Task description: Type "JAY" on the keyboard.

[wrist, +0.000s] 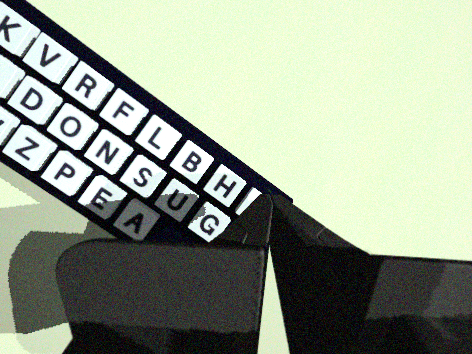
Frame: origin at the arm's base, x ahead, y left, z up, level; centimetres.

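Seen in the pictures: gripper, fingertip midpoint: [268,204].
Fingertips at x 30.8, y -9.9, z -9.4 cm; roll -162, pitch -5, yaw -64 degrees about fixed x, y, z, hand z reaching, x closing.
Pixels of each thing's top centre, then the offset from my fingertips to it. Level surfaces: height alone.
- dark keyboard at its top centre: [79,133] dx -1.3, dy +8.8, dz -1.9 cm
- J key at its top centre: [256,209] dx -0.6, dy -0.1, dz -1.9 cm
- H key at its top centre: [224,186] dx -0.4, dy +1.8, dz -1.9 cm
- G key at its top centre: [209,223] dx -2.3, dy +1.6, dz -1.9 cm
- pale table top at its surface level: dz -3.7 cm
- U at its top centre: [176,200] dx -2.1, dy +3.5, dz -1.9 cm
- E at its top centre: [100,197] dx -3.5, dy +6.7, dz -1.9 cm
A dark keyboard [95,52] with white letter keys runs from the upper left down to the middle of the wrist view. My gripper [268,204] is shut with nothing between its fingers. Its tips are at the keyboard's right end, over the J key [248,200], of which a white sliver shows; its letter is hidden behind the left finger. The H key [223,186] and the G key [209,223] are just left of the tips. The A key [136,220] lies in shadow in the lowest visible row, above the left finger's wide part. The Y key's letter cannot be read for certain at the left edge.
The pale table top [370,100] surrounds the keyboard. Other keys, such as B [191,161], U [176,201] and E [101,199], stand close together near the fingers. The gripper's shadow falls on the lower keys and on the table at the lower left.
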